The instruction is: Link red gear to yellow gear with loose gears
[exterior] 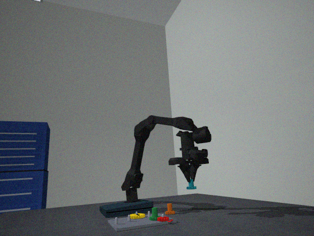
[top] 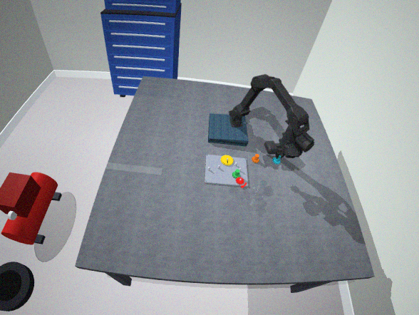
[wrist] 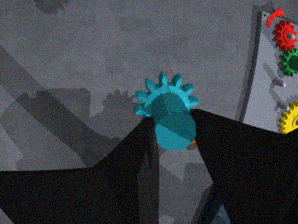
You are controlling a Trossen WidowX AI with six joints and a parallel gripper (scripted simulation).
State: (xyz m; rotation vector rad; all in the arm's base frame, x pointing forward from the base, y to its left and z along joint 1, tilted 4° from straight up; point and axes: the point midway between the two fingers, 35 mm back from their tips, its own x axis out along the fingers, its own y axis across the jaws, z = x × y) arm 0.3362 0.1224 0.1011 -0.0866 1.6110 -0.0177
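Right now the green gear is 19 cm to the right of my gripper tip, 10 cm below it and 1 cm ahead of it. Also, from my gripper tip: red arrow 16 cm to the right, 12 cm below, 6 cm ahead; then orange gear 11 cm below, 9 cm behind, 6 cm to the right; then teal gear 1 cm below.
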